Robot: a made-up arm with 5 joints. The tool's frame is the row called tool.
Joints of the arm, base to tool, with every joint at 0 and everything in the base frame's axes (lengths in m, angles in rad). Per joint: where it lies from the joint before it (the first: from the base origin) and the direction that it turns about. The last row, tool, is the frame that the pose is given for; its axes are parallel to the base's.
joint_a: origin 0.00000 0.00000 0.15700 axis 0 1 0
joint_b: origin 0.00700 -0.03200 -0.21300 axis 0 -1 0
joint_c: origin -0.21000 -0.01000 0.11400 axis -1 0 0
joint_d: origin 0.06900 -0.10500 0.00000 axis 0 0 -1
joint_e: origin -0.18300 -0.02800 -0.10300 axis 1 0 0
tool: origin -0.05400 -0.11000 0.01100
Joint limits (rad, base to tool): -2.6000..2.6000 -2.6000..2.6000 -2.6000..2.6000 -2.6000..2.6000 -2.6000..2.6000
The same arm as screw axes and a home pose.
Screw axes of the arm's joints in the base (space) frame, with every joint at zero. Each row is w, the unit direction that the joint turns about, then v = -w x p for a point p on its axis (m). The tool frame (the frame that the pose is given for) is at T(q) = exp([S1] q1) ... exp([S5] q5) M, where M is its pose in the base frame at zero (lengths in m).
S1: w 0 1 0 v -0.157 0 0
S2: w 0 -1 0 v -0.056 0 -0.007
S3: w -1 0 0 v 0 -0.058 -0.042
S4: w 0 0 -1 v 0.147 -0.134 0
S5: w 1 0 0 v 0 -0.045 0.175
M: xyz -0.371 -0.285 -0.034 (m) quaternion w x y z 1 0 0 0
Joint limits (deg, base to tool): -148.97..148.97 -148.97..148.97 -148.97..148.97 -148.97..148.97 -148.97..148.97

